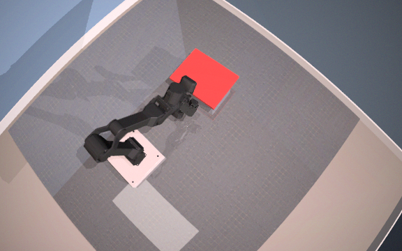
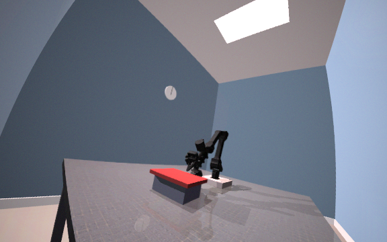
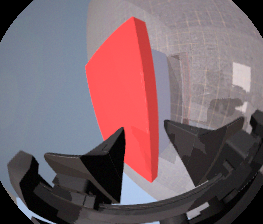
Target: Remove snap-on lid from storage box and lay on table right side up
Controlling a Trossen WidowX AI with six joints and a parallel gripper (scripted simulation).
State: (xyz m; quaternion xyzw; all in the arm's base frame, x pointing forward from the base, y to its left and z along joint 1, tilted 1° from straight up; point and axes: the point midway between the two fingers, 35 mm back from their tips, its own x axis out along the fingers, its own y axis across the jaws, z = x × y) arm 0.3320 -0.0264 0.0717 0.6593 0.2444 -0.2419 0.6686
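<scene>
The red lid lies 8 cm ahead of my gripper tip. Also, from my gripper tip: storage box: 8 cm ahead, 4 cm below.
</scene>
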